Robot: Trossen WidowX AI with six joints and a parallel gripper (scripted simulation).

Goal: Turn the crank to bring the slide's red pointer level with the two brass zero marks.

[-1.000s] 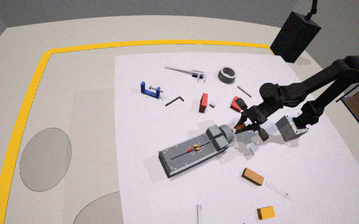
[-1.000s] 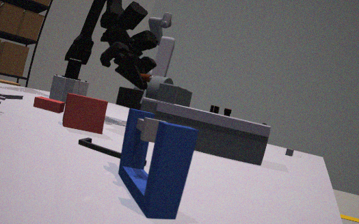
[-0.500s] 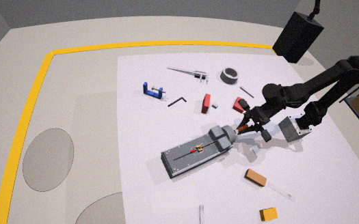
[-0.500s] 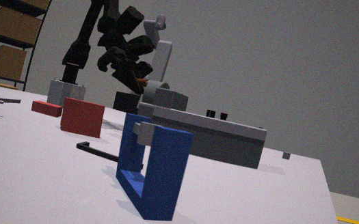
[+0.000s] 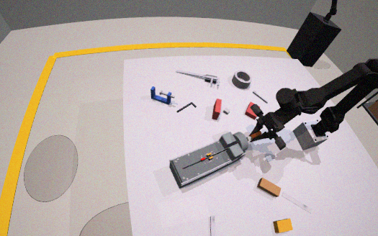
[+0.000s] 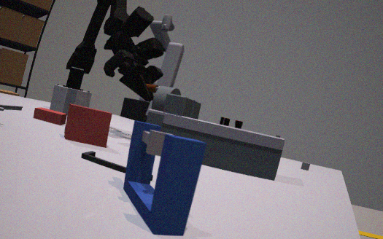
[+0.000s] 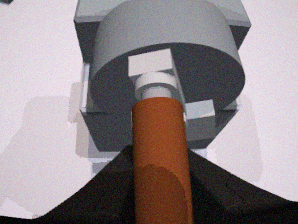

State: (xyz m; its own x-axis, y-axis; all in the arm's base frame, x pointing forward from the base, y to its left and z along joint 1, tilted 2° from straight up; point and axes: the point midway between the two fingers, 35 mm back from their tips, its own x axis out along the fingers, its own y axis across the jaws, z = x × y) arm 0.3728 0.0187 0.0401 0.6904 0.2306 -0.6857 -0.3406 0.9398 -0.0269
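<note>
Now: gripper tip 3 cm below the crank handle, 2 cm past it and 1 cm to the left of it. Round my gripper tip: tan block: 17 cm to the left, 8 cm below, 8 cm behind; then red pointer: 18 cm ahead, 6 cm to the left, 1 cm below; then black hex key: 22 cm to the right, 19 cm ahead, 9 cm below.
</note>
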